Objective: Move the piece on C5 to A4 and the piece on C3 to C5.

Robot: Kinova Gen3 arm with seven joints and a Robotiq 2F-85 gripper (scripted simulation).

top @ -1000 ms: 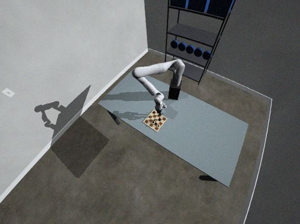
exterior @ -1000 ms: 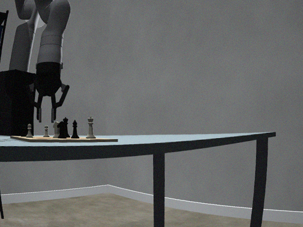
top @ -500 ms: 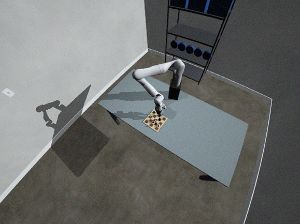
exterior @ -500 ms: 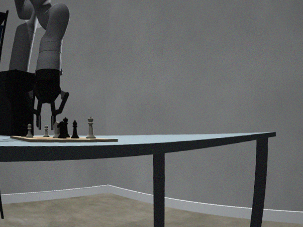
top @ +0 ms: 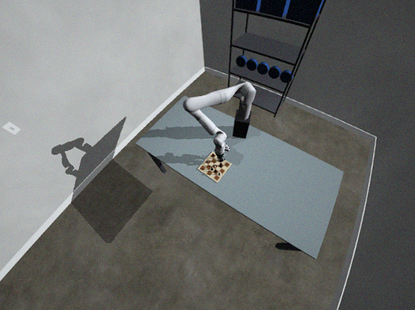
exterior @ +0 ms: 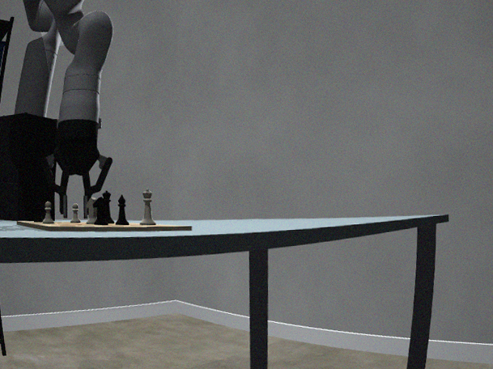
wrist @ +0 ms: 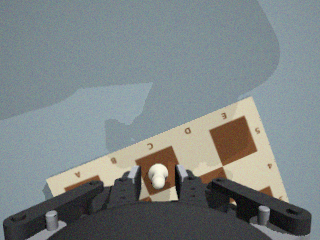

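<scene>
Now: the black pawn 7 cm to the right of my hand, 1 cm below it and 1 cm ahead of it. From my hand the other things lie so: black bishop 10 cm ahead, 5 cm to the left; then chessboard 7 cm ahead, 3 cm below, 1 cm to the left.
</scene>
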